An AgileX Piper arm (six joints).
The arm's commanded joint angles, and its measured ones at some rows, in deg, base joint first. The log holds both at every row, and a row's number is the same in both.
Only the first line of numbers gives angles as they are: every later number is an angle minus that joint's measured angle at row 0.
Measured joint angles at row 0:
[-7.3 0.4 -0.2 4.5 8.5 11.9]
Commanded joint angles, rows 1 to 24:
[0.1 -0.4 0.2 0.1 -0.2 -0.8]
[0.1 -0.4 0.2 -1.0 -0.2 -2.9]
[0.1 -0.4 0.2 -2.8 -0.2 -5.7]
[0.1 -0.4 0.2 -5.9 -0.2 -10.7]
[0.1 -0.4 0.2 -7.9 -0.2 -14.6]
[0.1 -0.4 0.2 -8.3 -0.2 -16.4]
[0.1 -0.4 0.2 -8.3 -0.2 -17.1]
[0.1 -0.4 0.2 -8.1 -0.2 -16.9]
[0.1 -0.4 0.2 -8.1 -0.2 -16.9]
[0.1 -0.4 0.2 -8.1 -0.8 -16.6]
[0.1 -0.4 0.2 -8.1 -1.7 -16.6]
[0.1 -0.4 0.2 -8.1 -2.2 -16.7]
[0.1 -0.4 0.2 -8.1 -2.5 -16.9]
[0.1 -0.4 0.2 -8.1 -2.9 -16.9]
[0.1 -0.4 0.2 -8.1 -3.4 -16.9]
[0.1 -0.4 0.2 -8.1 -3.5 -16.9]
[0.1 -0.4 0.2 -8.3 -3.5 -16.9]
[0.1 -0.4 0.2 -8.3 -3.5 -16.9]
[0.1 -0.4 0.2 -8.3 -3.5 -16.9]
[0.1 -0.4 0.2 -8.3 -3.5 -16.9]
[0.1 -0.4 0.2 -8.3 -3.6 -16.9]
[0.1 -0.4 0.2 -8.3 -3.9 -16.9]
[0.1 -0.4 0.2 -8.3 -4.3 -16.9]
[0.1 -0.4 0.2 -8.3 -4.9 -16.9]
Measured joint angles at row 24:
[0.0 0.0 0.0 -7.6 -2.7 -16.4]
